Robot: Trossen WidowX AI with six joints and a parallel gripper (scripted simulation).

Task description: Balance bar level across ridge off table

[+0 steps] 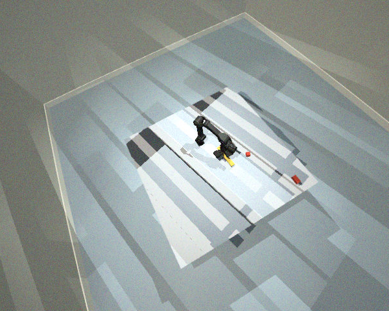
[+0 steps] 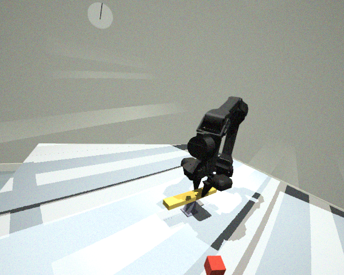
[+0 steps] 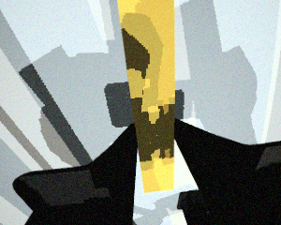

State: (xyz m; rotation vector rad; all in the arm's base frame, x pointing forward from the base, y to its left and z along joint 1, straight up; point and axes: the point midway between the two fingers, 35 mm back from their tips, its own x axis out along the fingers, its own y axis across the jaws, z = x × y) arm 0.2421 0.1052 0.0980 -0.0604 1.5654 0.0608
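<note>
Now: gripper tip 30 mm short of the yellow bar. The rest, counted from my gripper tip: red cube (200 mm to the left, 100 mm ahead, 50 mm below).
</note>
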